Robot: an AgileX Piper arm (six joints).
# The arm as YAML. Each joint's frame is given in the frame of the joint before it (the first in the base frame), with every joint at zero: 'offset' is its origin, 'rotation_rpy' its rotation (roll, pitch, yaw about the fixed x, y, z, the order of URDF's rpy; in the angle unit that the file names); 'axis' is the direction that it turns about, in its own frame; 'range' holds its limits. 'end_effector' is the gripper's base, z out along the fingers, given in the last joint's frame.
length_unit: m
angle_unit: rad
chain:
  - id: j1
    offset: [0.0, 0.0, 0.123]
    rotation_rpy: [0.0, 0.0, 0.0]
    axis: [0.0, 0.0, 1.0]
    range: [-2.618, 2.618]
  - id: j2
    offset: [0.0, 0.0, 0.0]
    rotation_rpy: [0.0, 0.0, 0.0]
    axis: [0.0, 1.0, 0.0]
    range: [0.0, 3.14]
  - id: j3
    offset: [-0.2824, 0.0, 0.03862]
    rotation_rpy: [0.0, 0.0, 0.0]
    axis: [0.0, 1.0, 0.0]
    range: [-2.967, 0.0]
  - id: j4
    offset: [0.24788, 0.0, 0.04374]
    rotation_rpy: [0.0, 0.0, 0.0]
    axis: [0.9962, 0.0, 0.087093]
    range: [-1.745, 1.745]
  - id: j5
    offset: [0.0, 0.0, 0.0]
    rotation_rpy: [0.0, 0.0, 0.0]
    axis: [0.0, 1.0, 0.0]
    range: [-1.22, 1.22]
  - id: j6
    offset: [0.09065, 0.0, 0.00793]
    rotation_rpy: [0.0, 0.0, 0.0]
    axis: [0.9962, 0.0, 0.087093]
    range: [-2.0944, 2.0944]
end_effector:
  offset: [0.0, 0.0, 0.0]
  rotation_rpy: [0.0, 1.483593, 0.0]
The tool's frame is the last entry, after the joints.
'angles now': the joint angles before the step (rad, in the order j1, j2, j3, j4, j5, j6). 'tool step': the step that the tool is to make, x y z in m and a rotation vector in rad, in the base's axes. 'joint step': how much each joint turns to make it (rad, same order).
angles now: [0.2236 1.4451 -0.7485 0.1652 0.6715 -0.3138]
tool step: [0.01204 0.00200 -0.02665 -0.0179 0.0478 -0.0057]
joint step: [0.0001 0.1115 -0.0011 -0.0003 -0.0604 -0.0020]
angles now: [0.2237 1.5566 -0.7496 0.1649 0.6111 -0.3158]
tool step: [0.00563 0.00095 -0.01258 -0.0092 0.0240 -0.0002]
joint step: [0.0000 0.0547 -0.0060 -0.0008 -0.0233 -0.0021]
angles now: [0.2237 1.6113 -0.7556 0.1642 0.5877 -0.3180]
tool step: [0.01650 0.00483 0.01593 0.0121 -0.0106 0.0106]
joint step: [0.0000 0.0141 -0.0949 0.0039 0.0693 -0.0048]
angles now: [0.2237 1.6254 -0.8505 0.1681 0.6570 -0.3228]
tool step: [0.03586 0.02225 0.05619 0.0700 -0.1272 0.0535]
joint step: [0.0305 0.0045 -0.2394 0.0443 0.1005 -0.0326]
